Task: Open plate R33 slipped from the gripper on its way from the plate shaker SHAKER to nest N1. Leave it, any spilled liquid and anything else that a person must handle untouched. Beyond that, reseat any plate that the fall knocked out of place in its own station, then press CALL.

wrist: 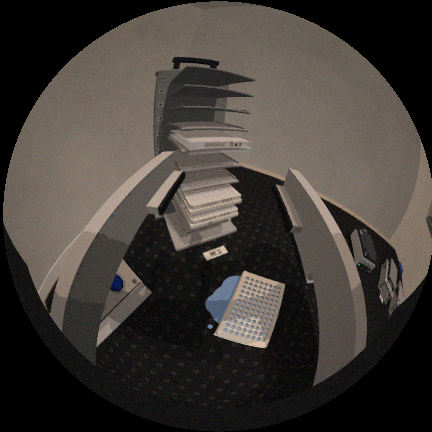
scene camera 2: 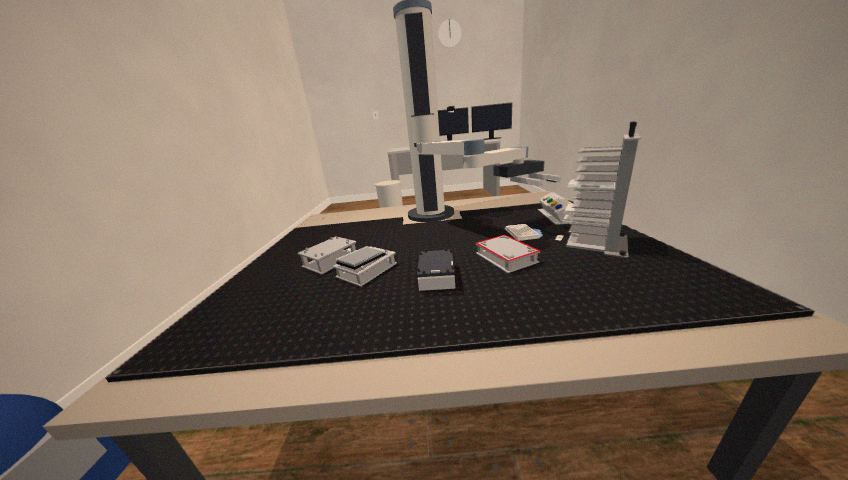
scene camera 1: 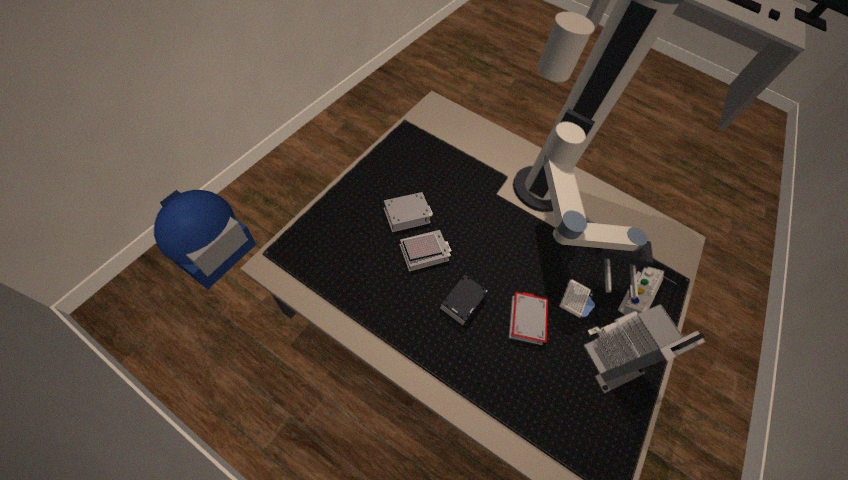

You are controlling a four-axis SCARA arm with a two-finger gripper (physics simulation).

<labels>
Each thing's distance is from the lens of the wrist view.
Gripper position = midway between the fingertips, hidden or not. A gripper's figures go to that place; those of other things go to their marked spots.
my gripper [wrist: 230, 168]: 0.10 m
dark station [wrist: 364, 253]: 0.48 m
button box [wrist: 127, 292]: 0.22 m
The marked spots on the button box and the dark station are 0.55 m apart.
</labels>
